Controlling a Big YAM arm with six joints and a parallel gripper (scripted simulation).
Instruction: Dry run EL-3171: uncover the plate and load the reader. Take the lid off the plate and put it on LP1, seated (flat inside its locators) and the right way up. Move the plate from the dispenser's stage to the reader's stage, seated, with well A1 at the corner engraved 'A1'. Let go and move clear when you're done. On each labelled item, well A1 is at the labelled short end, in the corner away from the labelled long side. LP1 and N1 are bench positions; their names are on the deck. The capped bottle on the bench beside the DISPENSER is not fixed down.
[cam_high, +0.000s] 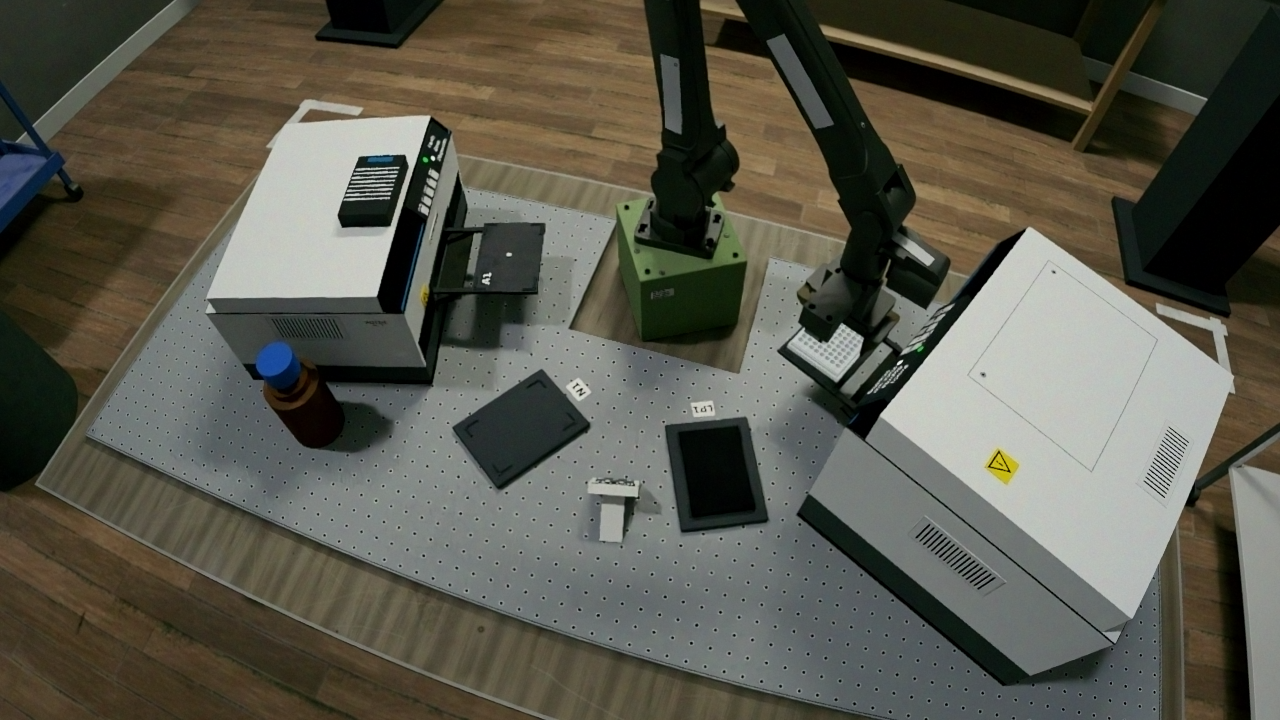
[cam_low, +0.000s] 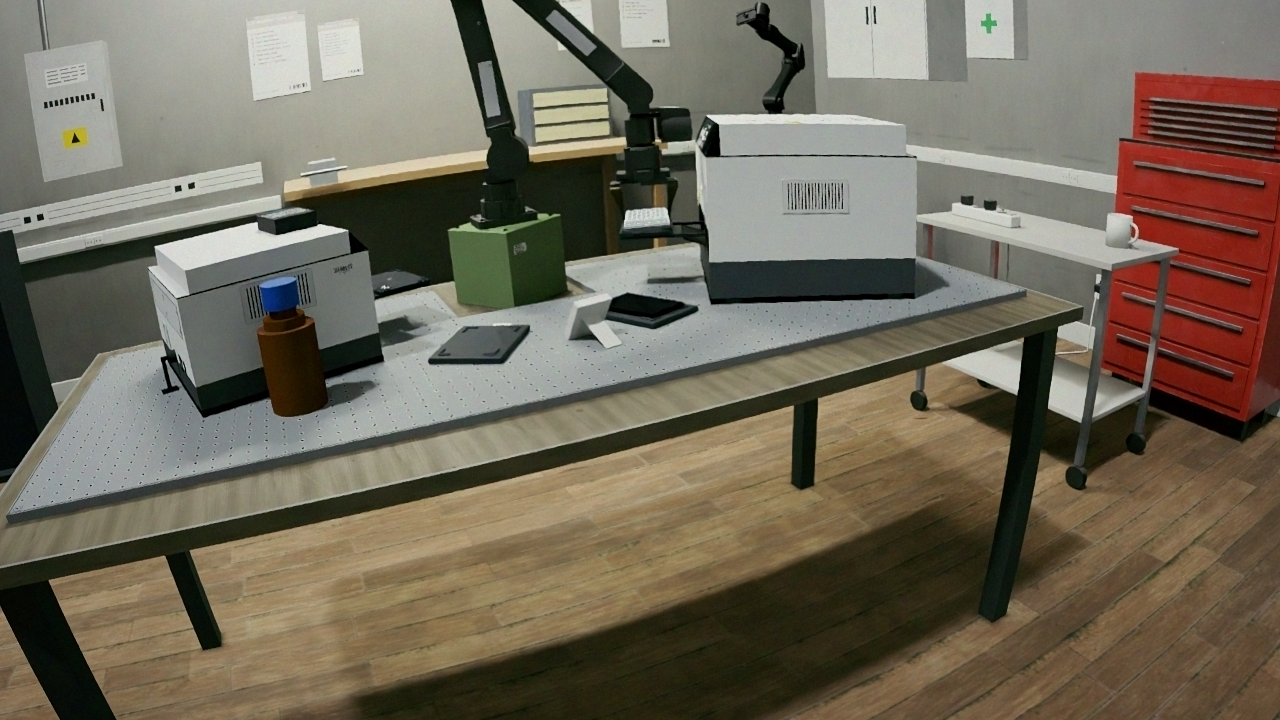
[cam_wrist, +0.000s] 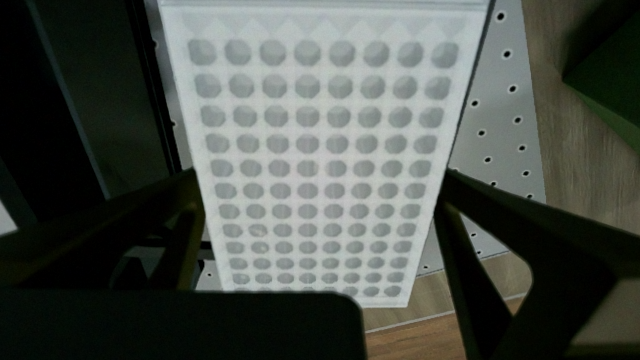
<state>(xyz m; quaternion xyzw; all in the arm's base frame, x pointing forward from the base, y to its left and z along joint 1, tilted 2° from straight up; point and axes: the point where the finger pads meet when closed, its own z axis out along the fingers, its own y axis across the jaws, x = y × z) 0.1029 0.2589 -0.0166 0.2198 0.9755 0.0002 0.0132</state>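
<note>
The well plate is right at my hand. Also, from my hand: LP1 pad (20 cm ahead, 12 cm to the right, 12 cm below); then dark lid (20 cm ahead, 12 cm to the right, 11 cm below); then N1 nest (21 cm ahead, 40 cm to the right, 12 cm below).
</note>
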